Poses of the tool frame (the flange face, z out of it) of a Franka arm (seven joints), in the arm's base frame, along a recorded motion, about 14 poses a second.
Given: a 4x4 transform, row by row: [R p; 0 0 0 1], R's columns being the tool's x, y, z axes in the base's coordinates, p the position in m. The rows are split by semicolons.
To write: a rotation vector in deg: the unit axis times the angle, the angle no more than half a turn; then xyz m. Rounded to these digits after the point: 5 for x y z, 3 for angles.
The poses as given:
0.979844 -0.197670 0.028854 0.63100; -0.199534 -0.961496 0.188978 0.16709; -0.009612 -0.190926 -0.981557 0.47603; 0 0 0 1
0.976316 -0.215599 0.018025 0.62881; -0.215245 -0.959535 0.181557 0.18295; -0.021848 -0.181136 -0.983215 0.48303; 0 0 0 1
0.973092 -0.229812 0.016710 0.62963; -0.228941 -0.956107 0.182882 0.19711; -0.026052 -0.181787 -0.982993 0.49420; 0 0 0 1
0.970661 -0.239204 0.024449 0.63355; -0.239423 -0.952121 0.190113 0.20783; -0.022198 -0.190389 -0.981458 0.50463; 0 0 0 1
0.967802 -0.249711 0.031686 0.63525; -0.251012 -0.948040 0.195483 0.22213; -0.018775 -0.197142 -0.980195 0.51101; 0 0 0 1
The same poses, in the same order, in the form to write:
-168.132 17.024 -0.825 0.63100 0.16709 0.47603
-168.473 18.521 0.164 0.62881 0.18295 0.48303
-168.268 19.732 0.402 0.62963 0.19711 0.49420
-167.694 20.558 -0.097 0.63355 0.20783 0.50463
-167.208 21.490 -0.554 0.63525 0.22213 0.51101

